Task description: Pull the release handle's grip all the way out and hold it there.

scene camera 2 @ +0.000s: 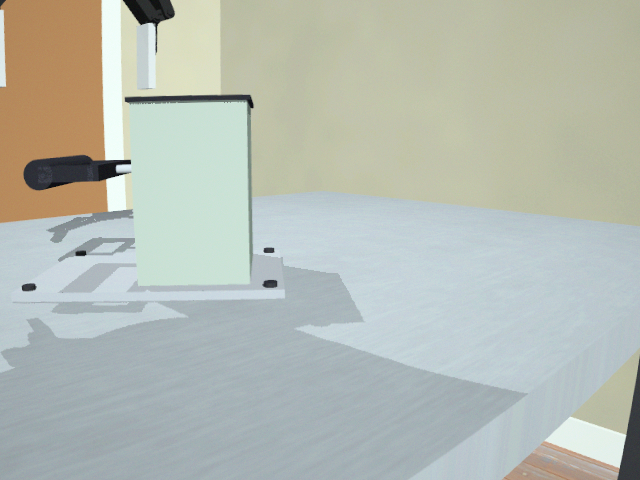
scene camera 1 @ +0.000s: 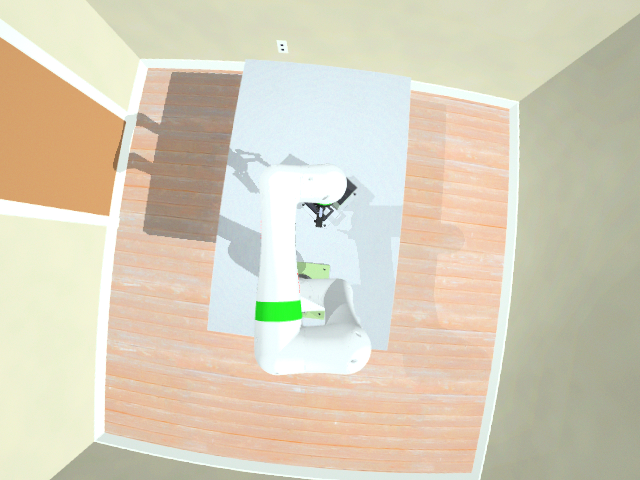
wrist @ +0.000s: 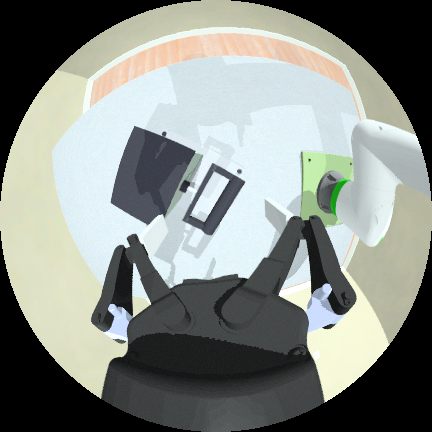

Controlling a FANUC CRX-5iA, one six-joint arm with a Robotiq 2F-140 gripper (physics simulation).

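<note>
The release handle is a pale green box with a dark lid, upright on a bolted white plate. Its black grip is a rectangular frame with a round bar, standing out from the box side on a short pale rod. My gripper is open and empty. In the wrist view its pads appear on either side of the grip; in scene camera 2 the visible pad ends are above grip height. The arm hides much of the gripper in scene camera 1.
The grey table carries the handle and the green base plate of my arm. The lidded box stands close to my left finger in the wrist view. Walls surround the table.
</note>
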